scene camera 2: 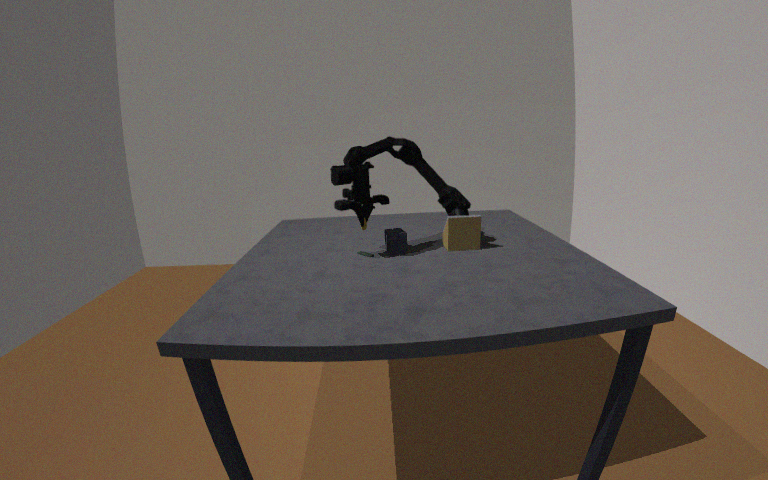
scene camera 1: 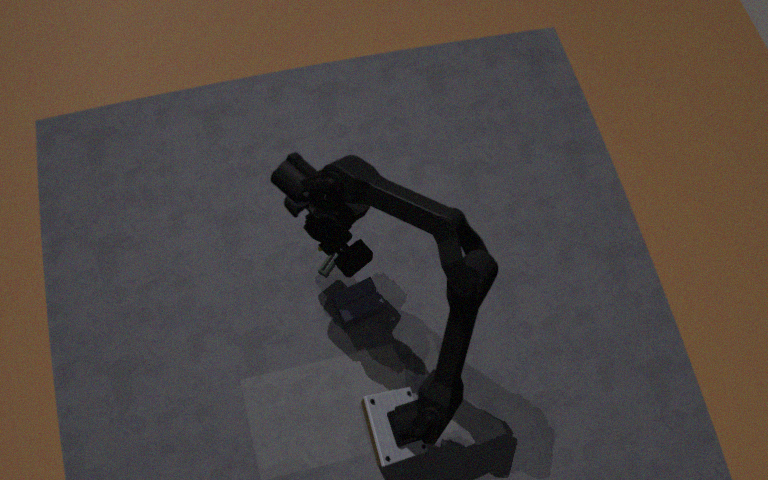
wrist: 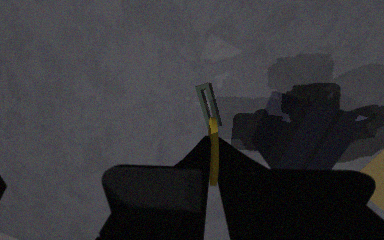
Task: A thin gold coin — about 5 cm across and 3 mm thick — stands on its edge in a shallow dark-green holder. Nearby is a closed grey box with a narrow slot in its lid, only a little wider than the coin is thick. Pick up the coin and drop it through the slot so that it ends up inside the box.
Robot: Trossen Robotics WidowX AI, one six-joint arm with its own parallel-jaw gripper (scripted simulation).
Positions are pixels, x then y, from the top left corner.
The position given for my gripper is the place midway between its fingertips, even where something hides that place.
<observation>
My gripper (scene camera 1: 328, 243) carries a thin gold coin.
</observation>
